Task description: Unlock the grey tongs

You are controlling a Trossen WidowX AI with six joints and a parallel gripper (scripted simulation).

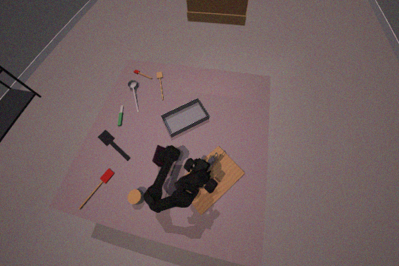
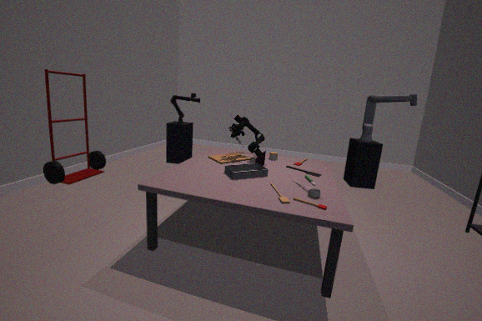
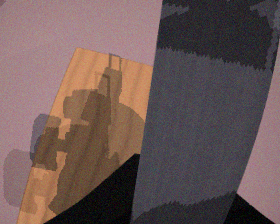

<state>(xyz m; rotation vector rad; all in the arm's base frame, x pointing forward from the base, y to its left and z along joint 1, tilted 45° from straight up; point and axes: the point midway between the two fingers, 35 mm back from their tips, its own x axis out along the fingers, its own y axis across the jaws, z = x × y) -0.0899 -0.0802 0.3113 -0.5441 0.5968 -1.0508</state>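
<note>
The wooden board lies 210 mm below my gripper tip and 10 mm to the right of it. From my gripper tip the other things lie so: roasting tin 410 mm ahead, 200 mm to the left, 190 mm below; then red spatula 700 mm to the left, 210 mm below, 90 mm behind; then round wooden pot 430 mm to the left, 180 mm below, 150 mm behind.
</note>
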